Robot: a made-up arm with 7 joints. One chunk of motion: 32 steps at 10 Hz.
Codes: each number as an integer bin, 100 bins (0 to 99) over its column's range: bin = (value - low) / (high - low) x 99, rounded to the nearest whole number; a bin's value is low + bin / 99 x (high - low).
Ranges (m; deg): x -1.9..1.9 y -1.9..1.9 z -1.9..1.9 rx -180..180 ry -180..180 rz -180..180
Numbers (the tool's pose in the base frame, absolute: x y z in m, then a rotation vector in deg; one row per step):
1: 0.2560 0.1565 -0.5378 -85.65 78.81 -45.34
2: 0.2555 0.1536 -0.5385 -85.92 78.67 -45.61
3: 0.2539 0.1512 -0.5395 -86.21 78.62 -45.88
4: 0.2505 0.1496 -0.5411 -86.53 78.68 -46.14
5: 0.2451 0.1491 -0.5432 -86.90 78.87 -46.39
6: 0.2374 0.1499 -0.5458 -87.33 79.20 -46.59
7: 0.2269 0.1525 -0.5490 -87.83 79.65 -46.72
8: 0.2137 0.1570 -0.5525 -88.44 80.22 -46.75
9: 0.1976 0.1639 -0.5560 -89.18 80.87 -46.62
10: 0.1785 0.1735 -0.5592 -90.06 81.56 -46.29
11: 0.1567 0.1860 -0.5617 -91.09 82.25 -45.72
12: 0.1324 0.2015 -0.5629 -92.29 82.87 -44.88
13: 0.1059 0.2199 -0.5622 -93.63 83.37 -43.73
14: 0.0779 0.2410 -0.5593 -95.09 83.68 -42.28
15: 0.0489 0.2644 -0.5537 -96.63 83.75 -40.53
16: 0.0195 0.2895 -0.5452 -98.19 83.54 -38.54
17: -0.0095 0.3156 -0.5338 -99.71 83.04 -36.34
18: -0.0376 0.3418 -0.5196 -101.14 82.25 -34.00
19: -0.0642 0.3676 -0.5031 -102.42 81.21 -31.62
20: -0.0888 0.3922 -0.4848 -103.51 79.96 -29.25
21: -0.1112 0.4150 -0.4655 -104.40 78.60 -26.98
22: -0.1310 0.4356 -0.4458 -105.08 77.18 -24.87
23: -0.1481 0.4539 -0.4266 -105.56 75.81 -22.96
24: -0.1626 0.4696 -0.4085 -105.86 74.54 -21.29
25: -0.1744 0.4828 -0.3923 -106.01 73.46 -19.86
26: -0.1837 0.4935 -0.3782 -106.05 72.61 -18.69
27: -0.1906 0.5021 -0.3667 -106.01 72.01 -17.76
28: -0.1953 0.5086 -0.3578 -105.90 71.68 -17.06
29: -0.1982 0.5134 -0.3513 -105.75 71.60 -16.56
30: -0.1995 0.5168 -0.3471 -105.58 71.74 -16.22
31: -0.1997 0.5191 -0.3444 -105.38 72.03 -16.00
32: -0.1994 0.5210 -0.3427 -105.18 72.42 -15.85
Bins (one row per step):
1: 56 54 35 26 71 37
2: 56 54 35 26 71 37
3: 56 53 35 26 71 37
4: 56 53 35 26 71 37
5: 56 53 35 26 71 37
6: 56 53 35 25 71 37
7: 55 53 35 25 71 37
8: 55 54 35 25 72 37
9: 55 54 35 25 72 37
10: 54 54 35 25 72 37
11: 54 54 35 24 72 37
12: 53 55 35 24 72 37
13: 52 55 35 24 72 37
14: 52 56 35 23 73 38
15: 51 56 35 23 73 38
16: 50 57 35 22 72 39
17: 49 58 36 22 72 40
18: 49 58 36 22 72 40
19: 48 59 36 21 72 41
20: 47 60 37 21 71 41
21: 47 60 37 21 71 42
22: 46 61 38 21 71 43
23: 46 61 38 20 70 43
24: 45 62 39 20 70 44
25: 45 62 39 20 70 44
26: 45 62 40 20 69 44
27: 45 63 40 20 69 45
28: 44 63 40 20 69 45
29: 44 63 40 20 69 45
30: 44 63 40 20 69 45
31: 44 63 41 21 69 45
32: 44 63 41 21 69 45

